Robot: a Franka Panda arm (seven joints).
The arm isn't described. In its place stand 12 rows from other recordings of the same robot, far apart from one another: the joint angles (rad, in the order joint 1, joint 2, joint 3, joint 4, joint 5, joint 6, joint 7), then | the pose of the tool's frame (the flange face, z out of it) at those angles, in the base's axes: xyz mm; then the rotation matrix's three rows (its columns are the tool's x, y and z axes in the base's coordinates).
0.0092, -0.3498, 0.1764, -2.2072, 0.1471, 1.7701, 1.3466 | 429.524, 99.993, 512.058; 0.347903, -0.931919, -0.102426; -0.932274, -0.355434, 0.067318; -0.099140, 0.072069, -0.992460
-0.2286, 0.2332, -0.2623, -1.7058, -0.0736, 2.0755, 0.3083 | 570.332, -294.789, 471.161; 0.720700, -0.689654, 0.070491; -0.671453, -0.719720, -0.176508; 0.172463, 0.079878, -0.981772
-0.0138, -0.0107, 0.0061, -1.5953, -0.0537, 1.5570, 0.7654 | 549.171, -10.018, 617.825; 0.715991, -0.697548, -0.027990; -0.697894, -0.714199, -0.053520; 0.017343, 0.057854, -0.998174
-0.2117, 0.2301, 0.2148, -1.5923, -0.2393, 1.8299, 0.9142 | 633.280, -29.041, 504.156; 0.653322, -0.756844, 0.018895; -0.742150, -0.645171, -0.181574; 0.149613, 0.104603, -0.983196
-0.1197, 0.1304, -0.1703, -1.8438, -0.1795, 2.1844, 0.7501 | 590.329, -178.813, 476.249; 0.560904, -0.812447, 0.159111; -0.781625, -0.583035, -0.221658; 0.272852, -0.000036, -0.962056
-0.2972, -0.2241, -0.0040, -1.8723, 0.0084, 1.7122, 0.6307 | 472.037, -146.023, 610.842; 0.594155, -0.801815, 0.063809; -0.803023, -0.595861, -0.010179; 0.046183, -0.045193, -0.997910
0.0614, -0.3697, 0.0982, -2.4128, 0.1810, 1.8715, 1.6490 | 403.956, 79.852, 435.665; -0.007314, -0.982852, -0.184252; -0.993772, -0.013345, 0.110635; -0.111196, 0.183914, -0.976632
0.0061, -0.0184, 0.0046, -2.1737, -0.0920, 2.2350, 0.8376 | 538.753, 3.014, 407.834; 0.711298, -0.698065, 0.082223; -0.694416, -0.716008, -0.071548; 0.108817, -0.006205, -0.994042
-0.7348, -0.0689, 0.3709, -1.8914, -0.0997, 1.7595, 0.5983 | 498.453, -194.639, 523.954; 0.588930, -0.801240, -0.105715; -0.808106, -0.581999, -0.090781; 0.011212, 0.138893, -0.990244
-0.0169, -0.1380, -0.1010, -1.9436, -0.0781, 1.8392, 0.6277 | 518.013, -70.077, 544.026; 0.747414, -0.663842, 0.026192; -0.661398, -0.747223, -0.064896; 0.062652, 0.031181, -0.997548
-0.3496, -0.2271, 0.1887, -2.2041, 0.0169, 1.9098, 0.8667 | 470.374, -71.580, 468.836; 0.505253, -0.859764, -0.074332; -0.862596, -0.505695, -0.014137; -0.025435, 0.071262, -0.997133
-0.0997, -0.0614, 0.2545, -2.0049, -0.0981, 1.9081, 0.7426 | 529.578, 77.563, 479.785; 0.850665, -0.525376, -0.018710; -0.523944, -0.844358, -0.111993; 0.043040, 0.105071, -0.993533
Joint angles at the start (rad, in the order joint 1, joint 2, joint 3, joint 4, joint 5, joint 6, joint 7): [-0.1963, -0.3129, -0.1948, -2.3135, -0.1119, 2.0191, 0.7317]
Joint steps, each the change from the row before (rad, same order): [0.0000, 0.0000, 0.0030, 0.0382, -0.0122, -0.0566, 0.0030]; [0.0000, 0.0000, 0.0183, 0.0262, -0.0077, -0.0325, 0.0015]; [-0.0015, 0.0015, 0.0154, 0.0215, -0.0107, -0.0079, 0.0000]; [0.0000, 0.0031, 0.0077, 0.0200, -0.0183, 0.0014, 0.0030]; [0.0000, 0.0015, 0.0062, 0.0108, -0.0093, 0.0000, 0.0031]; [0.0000, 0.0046, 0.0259, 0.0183, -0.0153, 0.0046, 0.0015]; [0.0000, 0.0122, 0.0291, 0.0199, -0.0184, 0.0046, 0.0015]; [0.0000, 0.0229, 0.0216, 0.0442, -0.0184, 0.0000, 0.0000]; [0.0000, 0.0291, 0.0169, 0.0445, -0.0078, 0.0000, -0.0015]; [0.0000, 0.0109, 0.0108, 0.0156, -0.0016, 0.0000, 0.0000]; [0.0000, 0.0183, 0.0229, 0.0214, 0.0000, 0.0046, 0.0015]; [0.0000, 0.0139, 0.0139, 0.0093, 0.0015, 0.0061, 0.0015]
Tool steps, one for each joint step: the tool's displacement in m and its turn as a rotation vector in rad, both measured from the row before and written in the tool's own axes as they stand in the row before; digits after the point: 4 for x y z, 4 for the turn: [0.0020, 0.0003, -0.0131, -0.0226, -0.0044, -0.0007]; [-0.0033, -0.0059, -0.0105, -0.0136, 0.0060, -0.0155]; [-0.0008, -0.0056, -0.0097, -0.0028, 0.0207, -0.0141]; [0.0022, -0.0036, -0.0087, -0.0026, 0.0281, -0.0081]; [0.0005, -0.0027, -0.0049, -0.0015, 0.0149, -0.0045]; [-0.0034, -0.0112, -0.0090, -0.0019, 0.0313, -0.0261]; [-0.0034, -0.0137, -0.0066, -0.0078, 0.0299, -0.0311]; [0.0038, -0.0133, -0.0119, -0.0018, 0.0350, -0.0227]; [0.0052, -0.0131, -0.0083, 0.0027, 0.0222, -0.0171]; [0.0003, -0.0069, -0.0030, 0.0017, 0.0075, -0.0100]; [-0.0018, -0.0139, -0.0037, 0.0058, 0.0113, -0.0200]; [-0.0015, -0.0092, 0.0007, 0.0032, 0.0031, -0.0125]
